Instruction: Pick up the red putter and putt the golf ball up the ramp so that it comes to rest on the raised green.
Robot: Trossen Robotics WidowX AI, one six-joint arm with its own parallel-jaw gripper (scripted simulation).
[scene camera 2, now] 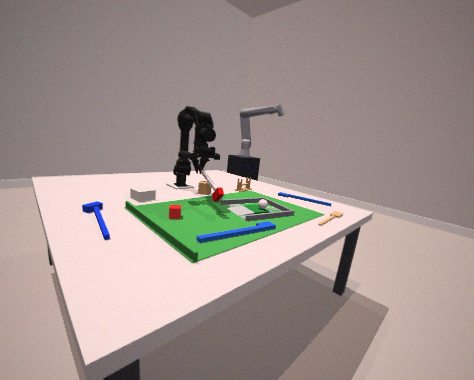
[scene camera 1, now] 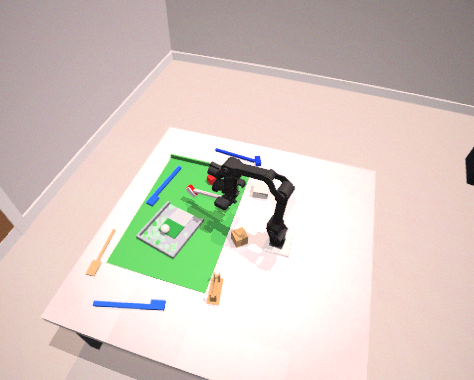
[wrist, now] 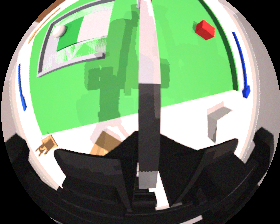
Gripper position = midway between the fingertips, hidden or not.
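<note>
My gripper point(wrist: 144, 134), holding a red putter. White block point(wrist: 219, 122) visible. Grey frame point(scene camera 1: 177, 221), also visible.
</note>
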